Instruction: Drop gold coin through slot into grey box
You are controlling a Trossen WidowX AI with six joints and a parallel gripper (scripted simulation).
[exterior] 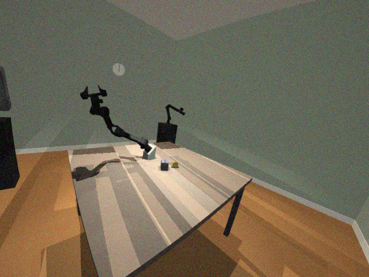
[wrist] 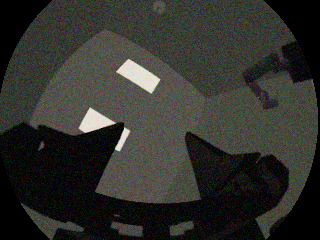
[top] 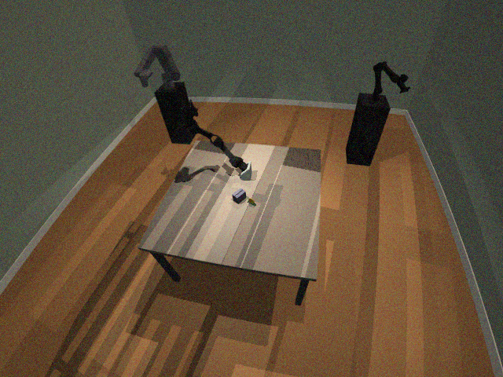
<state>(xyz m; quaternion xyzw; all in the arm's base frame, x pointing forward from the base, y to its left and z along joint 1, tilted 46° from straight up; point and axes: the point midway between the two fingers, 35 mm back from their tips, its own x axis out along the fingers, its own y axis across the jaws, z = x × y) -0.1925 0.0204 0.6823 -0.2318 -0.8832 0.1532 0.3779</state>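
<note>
My gripper tip is 600 mm above the gold coin, 590 mm to the right of it and 470 mm short of it.
</note>
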